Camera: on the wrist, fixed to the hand. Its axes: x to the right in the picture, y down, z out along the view.
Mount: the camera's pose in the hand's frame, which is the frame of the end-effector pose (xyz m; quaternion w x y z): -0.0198 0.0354 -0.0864 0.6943 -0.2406 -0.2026 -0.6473
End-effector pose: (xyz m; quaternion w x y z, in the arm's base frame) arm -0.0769 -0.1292 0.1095 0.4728 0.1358 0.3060 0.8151
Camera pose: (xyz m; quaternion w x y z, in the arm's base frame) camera -0.1352 -0.1911 0.0660 0.9506 -0.0524 0.0085 0.3060
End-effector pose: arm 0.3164 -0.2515 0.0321 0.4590 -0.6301 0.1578 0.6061
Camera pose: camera 0.3389 -0.3438 0.0229 0.5914 -0.5273 -0.5371 0.2893
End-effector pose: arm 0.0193 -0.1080 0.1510 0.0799 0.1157 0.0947 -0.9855
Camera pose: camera 0.0631 -0.1219 0.0673 0.5354 0.1999 -0.3616 0.7366
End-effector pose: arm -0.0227 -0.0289 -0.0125 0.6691 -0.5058 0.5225 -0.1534
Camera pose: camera -0.1160 -0.0434 -0.0264 0.3494 -0.8814 -0.0633 -0.3114
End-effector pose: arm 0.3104 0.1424 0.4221 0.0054 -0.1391 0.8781 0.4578
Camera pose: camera 0.3308 0.0967 0.5034 0.4445 -0.5735 0.4084 0.5538
